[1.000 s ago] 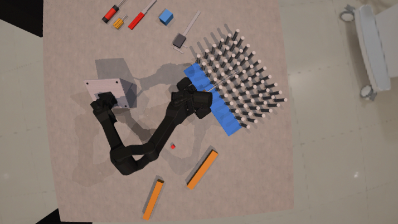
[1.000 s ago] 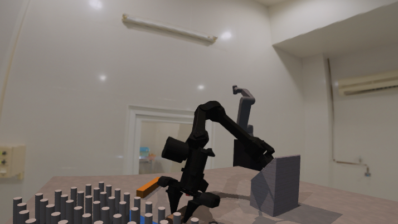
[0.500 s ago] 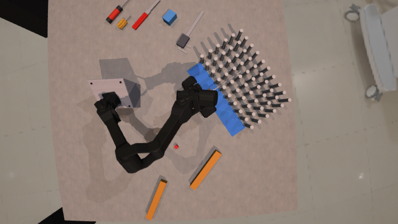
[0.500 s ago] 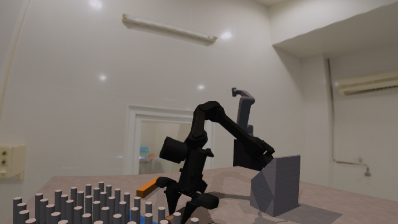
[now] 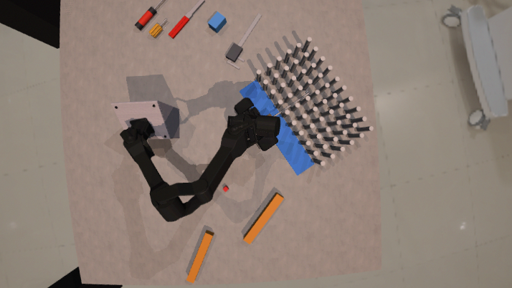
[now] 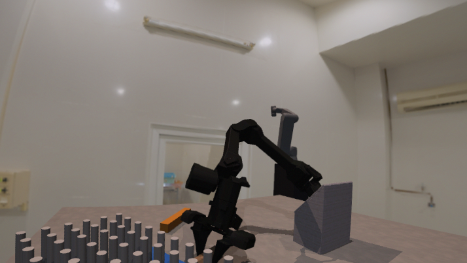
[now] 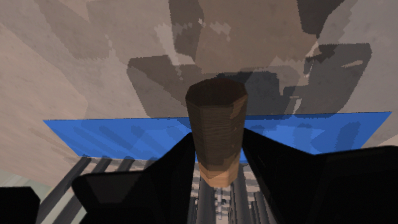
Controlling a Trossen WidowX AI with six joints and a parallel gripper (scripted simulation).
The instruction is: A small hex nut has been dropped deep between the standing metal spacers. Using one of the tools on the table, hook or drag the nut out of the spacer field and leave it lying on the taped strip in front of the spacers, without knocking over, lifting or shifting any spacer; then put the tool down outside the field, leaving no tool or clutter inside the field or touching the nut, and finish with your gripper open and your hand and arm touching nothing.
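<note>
The blue taped strip is 5 cm ahead of my gripper tip, 2 cm to the right of it and 2 cm below it. Also, from my gripper tip: hex nut (19 cm ahead, 10 cm to the left, 2 cm below); then red cube (17 cm behind, 22 cm to the right, 2 cm below); then hook tool (9 cm ahead, 5 cm to the left).
</note>
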